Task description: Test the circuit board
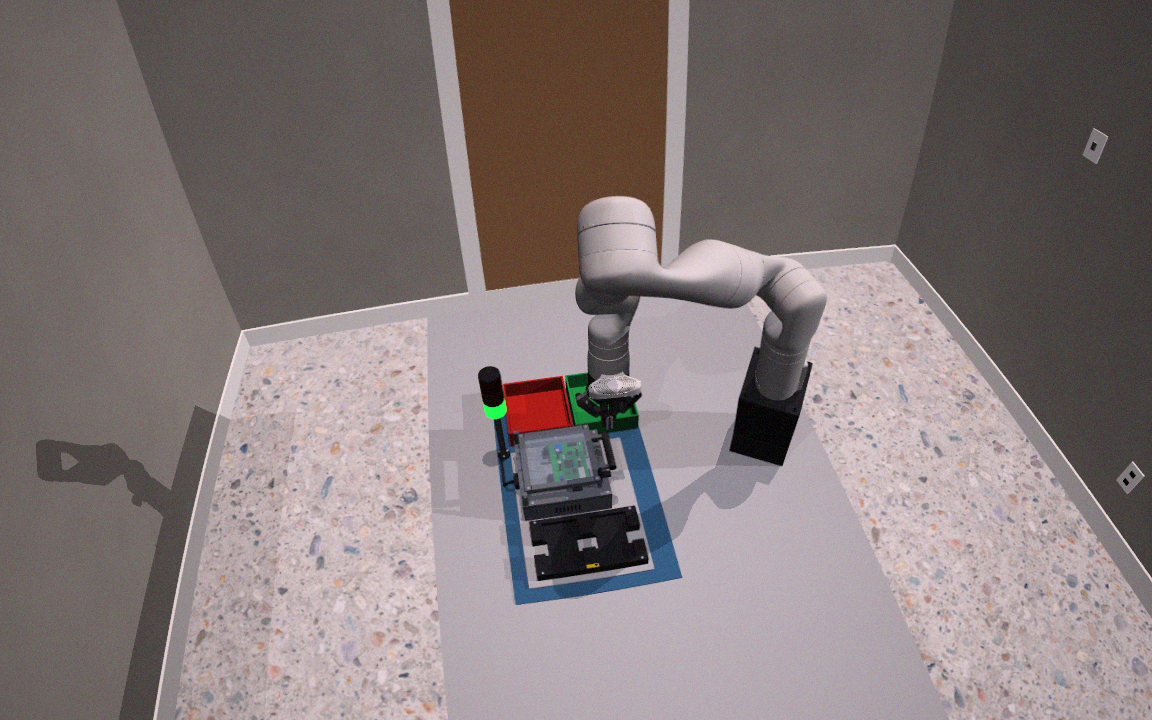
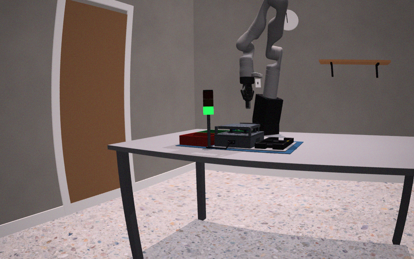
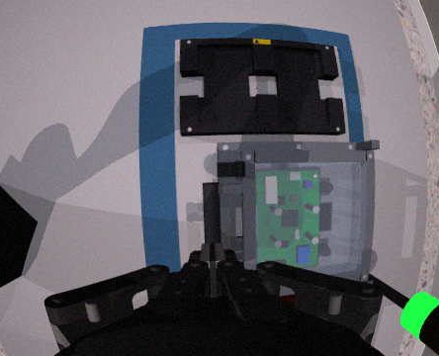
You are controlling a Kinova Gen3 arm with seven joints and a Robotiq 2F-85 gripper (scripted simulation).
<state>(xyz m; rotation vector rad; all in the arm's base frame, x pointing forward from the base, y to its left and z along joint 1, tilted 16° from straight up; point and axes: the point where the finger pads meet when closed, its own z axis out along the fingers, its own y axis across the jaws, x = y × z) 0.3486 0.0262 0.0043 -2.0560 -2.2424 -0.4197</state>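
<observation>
Now: hand 100 mm above the latch hook, 60 mm to the right of it and 20 mm short of it. The rest, counted from my hand: green circuit board: 120 mm below, 80 mm ahead, 10 mm to the left; green bin: 200 mm to the right, 170 mm below; lid: 100 mm below, 90 mm ahead, 10 mm to the left.
</observation>
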